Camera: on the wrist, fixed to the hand. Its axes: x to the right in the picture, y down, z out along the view.
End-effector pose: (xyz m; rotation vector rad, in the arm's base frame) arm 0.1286 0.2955 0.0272 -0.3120 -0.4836 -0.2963
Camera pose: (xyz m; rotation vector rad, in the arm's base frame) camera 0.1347 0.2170 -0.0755 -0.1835 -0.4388 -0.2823
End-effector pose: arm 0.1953 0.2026 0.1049 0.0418 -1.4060 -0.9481
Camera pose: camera 0.2723 0.1315 0.0289 0.1655 -1.4041 -0.8606
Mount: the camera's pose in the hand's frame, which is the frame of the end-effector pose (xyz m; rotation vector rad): -0.0298 -0.0466 -0.1170 0.1201 0.0628 -0.0075
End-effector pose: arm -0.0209 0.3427 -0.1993 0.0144 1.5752 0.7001
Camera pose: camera -0.1042 0.2437 -0.1972 0.0759 1.6751 0.6043
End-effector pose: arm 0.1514 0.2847 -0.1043 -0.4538 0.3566 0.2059
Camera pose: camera 0.1028 0.1863 -0.1729 -0.3436 0.4263 0.1622
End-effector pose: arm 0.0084 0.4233 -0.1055 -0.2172 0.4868 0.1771
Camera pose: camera -0.0591 0.3460 -0.1844 -0.1074 0.5572 0.1335
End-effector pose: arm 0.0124 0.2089 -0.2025 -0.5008 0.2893 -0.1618
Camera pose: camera -0.0561 0.1227 -0.2706 -0.3783 0.3370 -0.2012
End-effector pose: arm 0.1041 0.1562 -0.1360 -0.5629 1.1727 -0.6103
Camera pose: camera -0.0221 0.1336 -0.1180 -0.4489 1.1847 -0.7042
